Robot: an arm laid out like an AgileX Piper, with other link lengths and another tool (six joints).
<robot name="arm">
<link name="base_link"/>
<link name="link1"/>
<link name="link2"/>
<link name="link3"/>
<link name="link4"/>
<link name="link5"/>
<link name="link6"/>
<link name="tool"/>
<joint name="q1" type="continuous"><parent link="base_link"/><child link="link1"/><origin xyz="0.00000 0.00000 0.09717" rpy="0.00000 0.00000 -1.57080"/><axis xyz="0 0 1"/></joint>
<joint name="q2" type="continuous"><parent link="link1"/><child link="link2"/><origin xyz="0.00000 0.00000 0.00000" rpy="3.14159 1.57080 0.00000"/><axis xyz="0 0 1"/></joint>
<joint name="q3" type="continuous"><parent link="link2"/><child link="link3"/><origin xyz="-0.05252 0.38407 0.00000" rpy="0.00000 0.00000 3.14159"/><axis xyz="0 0 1"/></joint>
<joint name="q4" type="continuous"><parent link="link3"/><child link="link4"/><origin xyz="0.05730 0.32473 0.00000" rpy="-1.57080 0.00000 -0.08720"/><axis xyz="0 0 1"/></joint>
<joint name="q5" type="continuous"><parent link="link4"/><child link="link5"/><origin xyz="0.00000 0.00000 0.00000" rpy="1.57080 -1.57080 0.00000"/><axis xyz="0 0 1"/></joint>
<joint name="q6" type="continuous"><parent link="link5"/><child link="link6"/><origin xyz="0.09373 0.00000 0.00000" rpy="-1.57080 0.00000 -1.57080"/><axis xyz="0 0 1"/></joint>
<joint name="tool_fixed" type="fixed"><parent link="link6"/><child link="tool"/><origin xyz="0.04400 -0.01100 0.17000" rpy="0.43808 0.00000 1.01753"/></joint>
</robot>
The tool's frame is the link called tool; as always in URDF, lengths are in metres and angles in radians. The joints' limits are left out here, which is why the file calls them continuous.
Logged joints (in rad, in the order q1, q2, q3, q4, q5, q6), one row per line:
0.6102, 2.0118, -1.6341, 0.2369, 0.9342, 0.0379
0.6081, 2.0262, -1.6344, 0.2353, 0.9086, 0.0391
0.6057, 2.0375, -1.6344, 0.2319, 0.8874, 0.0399
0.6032, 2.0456, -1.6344, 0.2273, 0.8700, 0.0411
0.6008, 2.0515, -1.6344, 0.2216, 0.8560, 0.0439
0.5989, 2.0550, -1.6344, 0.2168, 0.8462, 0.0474
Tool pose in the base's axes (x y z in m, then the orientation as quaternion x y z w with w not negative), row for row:
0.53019, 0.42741, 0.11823, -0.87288, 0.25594, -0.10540, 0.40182
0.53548, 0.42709, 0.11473, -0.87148, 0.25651, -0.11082, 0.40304
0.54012, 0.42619, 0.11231, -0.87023, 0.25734, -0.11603, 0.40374
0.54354, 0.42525, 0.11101, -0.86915, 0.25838, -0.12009, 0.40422
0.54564, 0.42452, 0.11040, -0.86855, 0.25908, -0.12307, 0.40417
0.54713, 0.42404, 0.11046, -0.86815, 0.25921, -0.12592, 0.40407
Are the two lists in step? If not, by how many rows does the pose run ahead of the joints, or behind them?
The pose runs 2 rows ahead of the joints: the pose in row i belongs to the joints in row i + 2.
